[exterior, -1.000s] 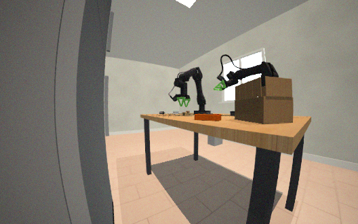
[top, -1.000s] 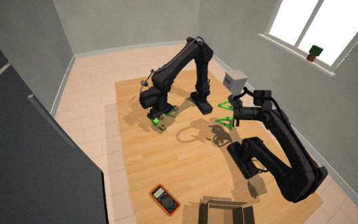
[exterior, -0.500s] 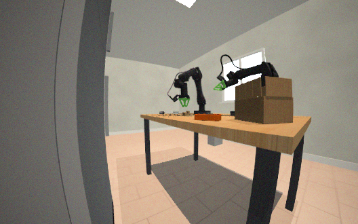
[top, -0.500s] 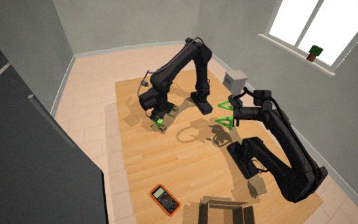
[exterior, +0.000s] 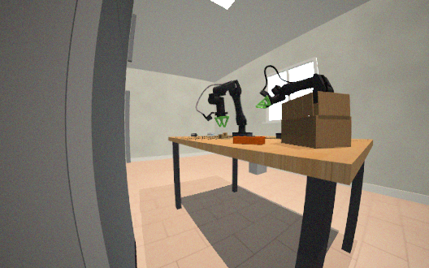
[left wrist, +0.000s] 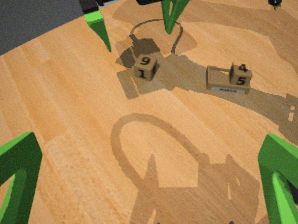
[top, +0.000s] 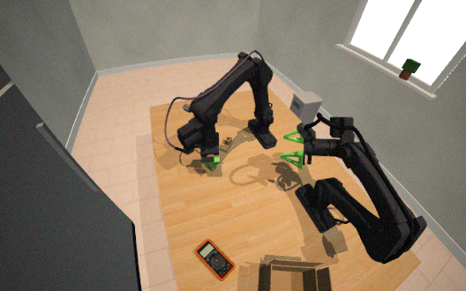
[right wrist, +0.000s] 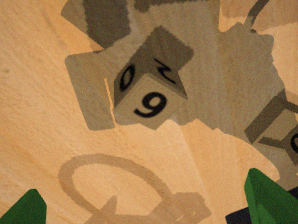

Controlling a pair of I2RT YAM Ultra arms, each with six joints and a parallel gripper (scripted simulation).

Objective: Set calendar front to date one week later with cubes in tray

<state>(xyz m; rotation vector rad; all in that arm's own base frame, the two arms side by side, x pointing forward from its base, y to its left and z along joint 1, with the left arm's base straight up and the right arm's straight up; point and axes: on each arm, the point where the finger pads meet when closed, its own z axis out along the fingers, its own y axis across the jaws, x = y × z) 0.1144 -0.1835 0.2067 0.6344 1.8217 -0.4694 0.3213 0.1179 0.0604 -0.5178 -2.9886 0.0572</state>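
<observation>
The calendar tray lies 110 mm behind my right hand, 110 mm to the right of it and 80 mm below it. Also, from my right hand: orange multimeter (120 mm ahead, 360 mm to the left, 70 mm below); small dark object (470 mm to the right, 70 mm below).
</observation>
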